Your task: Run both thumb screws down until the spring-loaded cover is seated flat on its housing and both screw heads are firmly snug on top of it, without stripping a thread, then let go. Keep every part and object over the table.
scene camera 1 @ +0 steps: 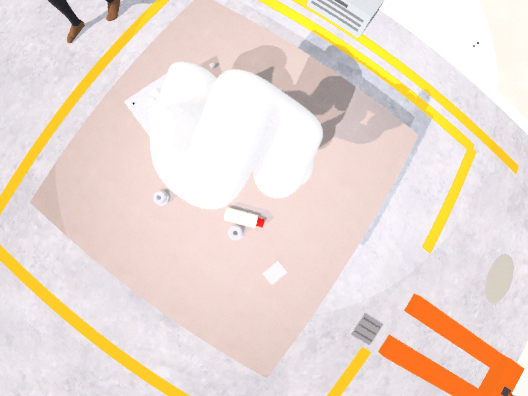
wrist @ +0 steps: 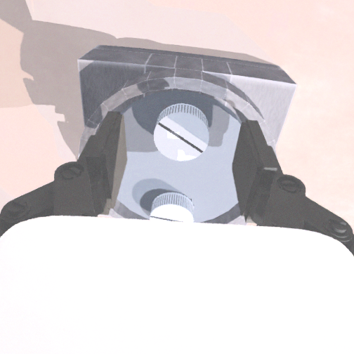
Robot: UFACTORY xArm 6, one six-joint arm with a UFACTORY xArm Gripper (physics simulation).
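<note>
In the wrist view, the grey housing (wrist: 112, 85) has a raised round rim around the blue-grey cover (wrist: 210, 172). One slotted, knurled thumb screw (wrist: 181, 135) stands on the cover toward the housing's block side. The other thumb screw (wrist: 172, 207) stands nearer the gripper body, which partly hides it. Both cast shadows on the cover; whether the heads touch it, or whether the cover is flat, I cannot tell. My gripper (wrist: 180, 139) is open and empty, its dark fingers wide apart on either side of the far screw, above the cover. In the scene view, the arm hides the housing, cover and screws.
In the scene view, the white arm (scene camera 1: 235, 130) stands over the pinkish table (scene camera 1: 150, 280). A white tube with a red cap (scene camera 1: 242, 218) lies beside a small grey round part (scene camera 1: 235, 232). Another round part (scene camera 1: 161, 197) is to the left. A white square (scene camera 1: 275, 273) lies toward the lower right.
</note>
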